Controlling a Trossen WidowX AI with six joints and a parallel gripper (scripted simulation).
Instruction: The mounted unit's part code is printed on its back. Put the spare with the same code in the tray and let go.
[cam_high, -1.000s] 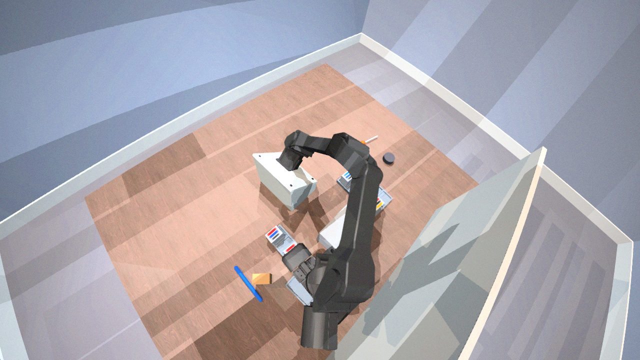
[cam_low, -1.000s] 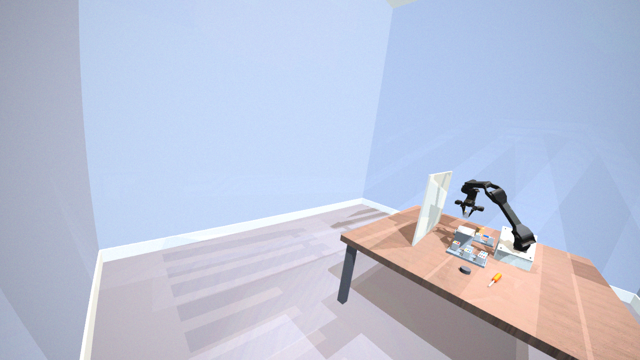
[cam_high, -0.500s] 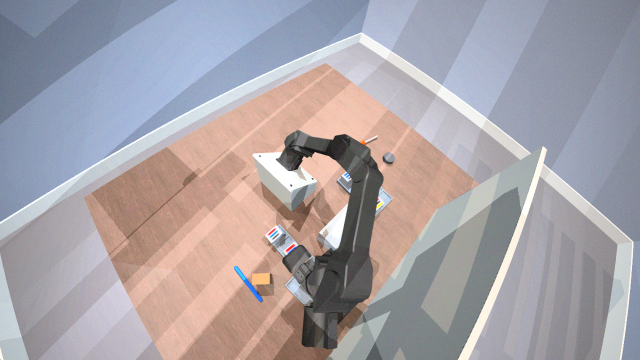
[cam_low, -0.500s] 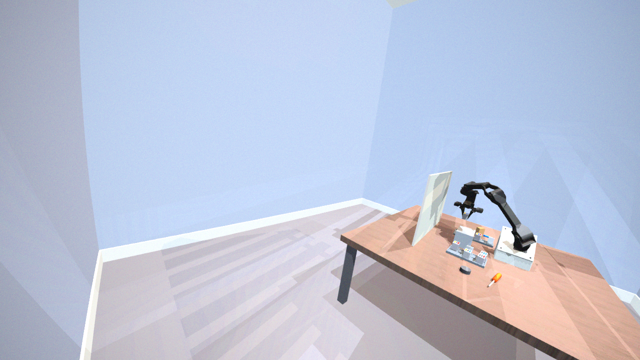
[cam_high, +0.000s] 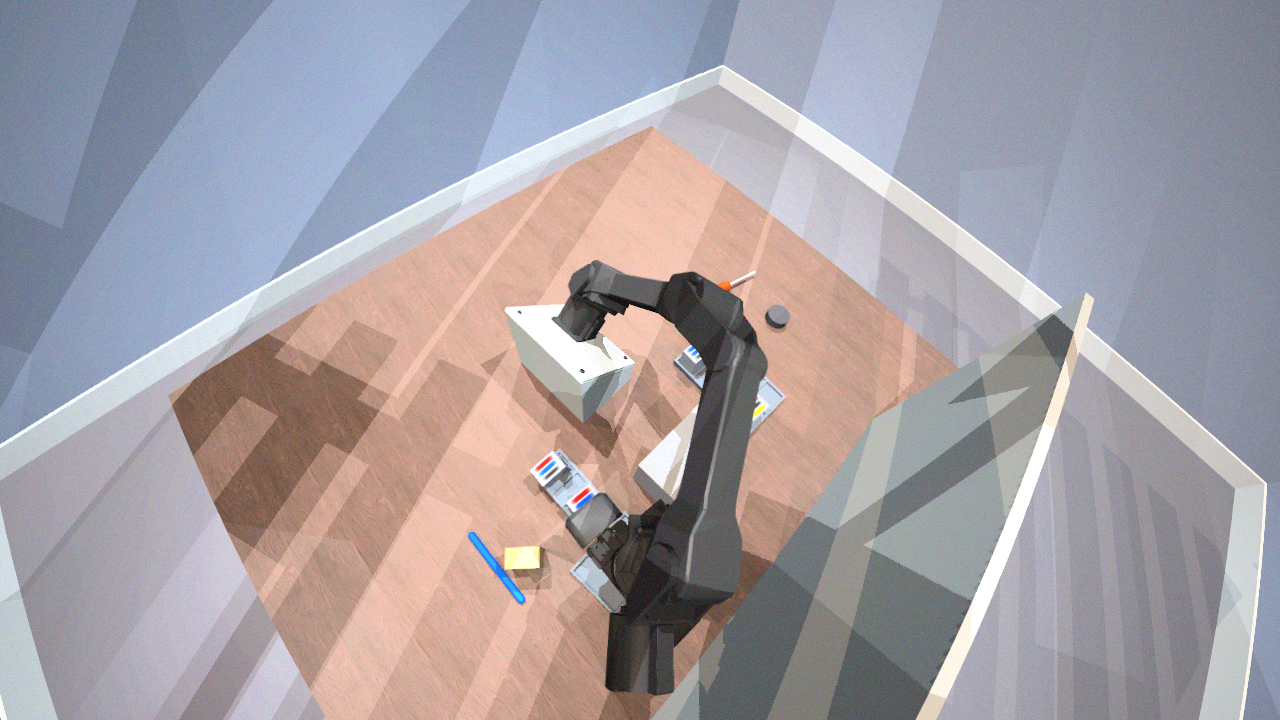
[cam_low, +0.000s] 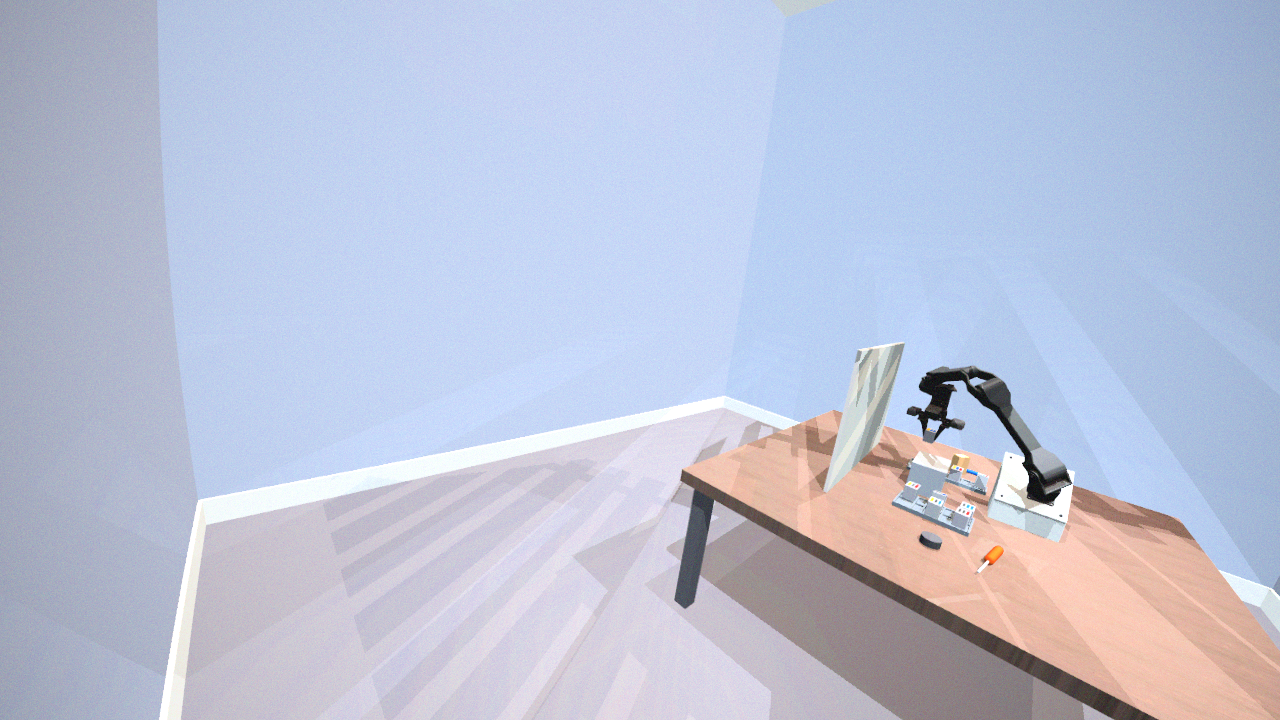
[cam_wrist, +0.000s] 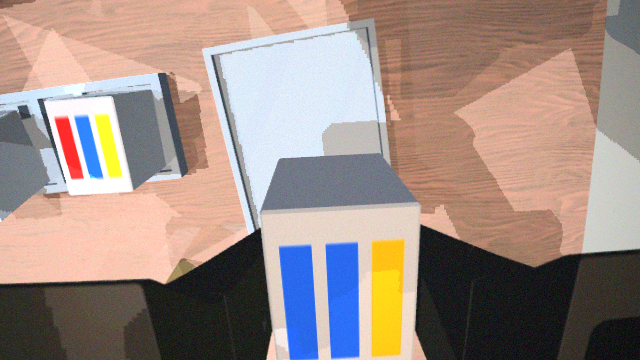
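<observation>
Now: gripper tip 120 mm above the flat grey tray, 10 mm to the right of it and 10 mm past it. From my gripper tip the other things lie so: mounted unit: 210 mm to the left, 70 mm below, 30 mm behind; then blue pen: 150 mm behind, 130 mm to the right, 110 mm below; then tan block: 120 mm behind, 90 mm to the right, 90 mm below.
</observation>
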